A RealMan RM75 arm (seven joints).
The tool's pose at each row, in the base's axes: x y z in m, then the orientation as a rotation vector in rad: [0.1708 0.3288 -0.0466 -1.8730 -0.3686 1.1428]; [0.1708 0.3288 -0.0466 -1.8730 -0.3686 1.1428]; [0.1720 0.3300 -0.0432 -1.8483 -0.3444 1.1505]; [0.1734 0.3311 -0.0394 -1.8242 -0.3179 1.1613]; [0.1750 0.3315 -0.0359 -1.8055 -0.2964 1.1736]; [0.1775 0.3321 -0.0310 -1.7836 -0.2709 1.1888]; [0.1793 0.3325 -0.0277 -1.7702 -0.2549 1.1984]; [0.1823 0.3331 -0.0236 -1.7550 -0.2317 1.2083]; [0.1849 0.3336 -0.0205 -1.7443 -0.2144 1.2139]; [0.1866 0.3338 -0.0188 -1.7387 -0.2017 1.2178]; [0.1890 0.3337 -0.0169 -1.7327 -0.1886 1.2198]
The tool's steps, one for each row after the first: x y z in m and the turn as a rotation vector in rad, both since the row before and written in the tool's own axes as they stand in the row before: [0.0000 0.0000 0.0000 0.0000 0.0000 0.0000]; [-0.0005 -0.0036 -0.0010 0.0300 -0.0031 0.0078]; [-0.0007 -0.0040 -0.0012 0.0299 -0.0041 0.0112]; [-0.0009 -0.0034 -0.0015 0.0228 -0.0055 0.0116]; [-0.0012 -0.0049 -0.0022 0.0266 -0.0069 0.0145]; [-0.0008 -0.0034 -0.0015 0.0163 -0.0043 0.0094]; [-0.0006 -0.0045 -0.0024 0.0209 -0.0023 0.0131]; [-0.0003 -0.0036 -0.0019 0.0153 -0.0004 0.0090]; [-0.0001 -0.0020 -0.0013 0.0095 0.0007 0.0074]; [-0.0001 -0.0023 -0.0020 0.0103 0.0018 0.0064]
